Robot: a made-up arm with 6 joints.
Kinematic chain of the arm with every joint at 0, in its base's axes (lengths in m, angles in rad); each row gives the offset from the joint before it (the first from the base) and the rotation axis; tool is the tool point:
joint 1: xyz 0 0 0.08 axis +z
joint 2: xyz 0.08 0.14 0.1 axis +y
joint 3: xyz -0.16 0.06 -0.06 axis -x
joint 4: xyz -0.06 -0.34 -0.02 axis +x
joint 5: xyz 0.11 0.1 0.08 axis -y
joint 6: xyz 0.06 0 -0.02 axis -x
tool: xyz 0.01 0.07 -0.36
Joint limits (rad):
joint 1: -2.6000..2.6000
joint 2: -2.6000..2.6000
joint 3: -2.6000..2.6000
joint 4: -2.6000..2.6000
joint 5: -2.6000..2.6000
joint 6: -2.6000..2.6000
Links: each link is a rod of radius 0.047 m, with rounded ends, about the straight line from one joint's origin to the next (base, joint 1, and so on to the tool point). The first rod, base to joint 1, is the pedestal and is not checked.
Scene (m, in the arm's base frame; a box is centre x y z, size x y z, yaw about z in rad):
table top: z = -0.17
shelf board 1: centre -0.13 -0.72 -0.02 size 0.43 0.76 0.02 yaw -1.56
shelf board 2: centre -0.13 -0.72 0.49 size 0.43 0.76 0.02 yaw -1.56
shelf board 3: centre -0.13 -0.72 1 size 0.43 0.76 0.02 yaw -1.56
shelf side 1: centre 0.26 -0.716 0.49 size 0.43 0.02 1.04 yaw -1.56
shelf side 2: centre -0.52 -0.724 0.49 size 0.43 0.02 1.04 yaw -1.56
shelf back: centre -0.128 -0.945 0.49 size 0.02 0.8 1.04 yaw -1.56
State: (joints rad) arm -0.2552 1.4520 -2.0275 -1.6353 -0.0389 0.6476
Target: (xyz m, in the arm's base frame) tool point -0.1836 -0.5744 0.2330
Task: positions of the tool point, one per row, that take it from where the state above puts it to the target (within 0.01 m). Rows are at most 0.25 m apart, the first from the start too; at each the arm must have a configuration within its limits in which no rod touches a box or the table.
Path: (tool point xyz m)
1: -0.5801 0.3532 0.1677
2: -0.6536 0.1268 0.1782
3: -0.6422 -0.1080 0.1901
4: -0.5492 -0.3204 0.2033
5: -0.3886 -0.4827 0.2175
6: -0.1836 -0.5744 0.2330

